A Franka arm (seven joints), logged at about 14 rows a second.
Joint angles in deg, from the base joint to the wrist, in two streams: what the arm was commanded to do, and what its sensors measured. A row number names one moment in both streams.
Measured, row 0:
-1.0 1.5 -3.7 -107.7 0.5 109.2 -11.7
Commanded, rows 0 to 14:
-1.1 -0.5 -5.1 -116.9 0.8 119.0 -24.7
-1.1 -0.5 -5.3 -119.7 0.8 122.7 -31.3
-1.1 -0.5 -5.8 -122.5 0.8 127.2 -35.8
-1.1 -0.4 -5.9 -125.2 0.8 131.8 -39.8
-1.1 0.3 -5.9 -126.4 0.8 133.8 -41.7
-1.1 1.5 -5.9 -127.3 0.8 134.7 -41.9
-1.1 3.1 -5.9 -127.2 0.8 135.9 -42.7
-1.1 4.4 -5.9 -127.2 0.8 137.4 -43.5
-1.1 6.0 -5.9 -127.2 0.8 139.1 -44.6
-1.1 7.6 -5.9 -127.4 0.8 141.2 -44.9
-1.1 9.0 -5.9 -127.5 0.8 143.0 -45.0
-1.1 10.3 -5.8 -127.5 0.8 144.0 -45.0
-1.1 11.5 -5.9 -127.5 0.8 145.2 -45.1
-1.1 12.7 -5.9 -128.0 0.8 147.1 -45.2
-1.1 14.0 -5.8 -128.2 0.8 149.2 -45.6
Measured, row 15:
-1.1 12.0 -5.7 -127.9 0.5 145.7 -43.9
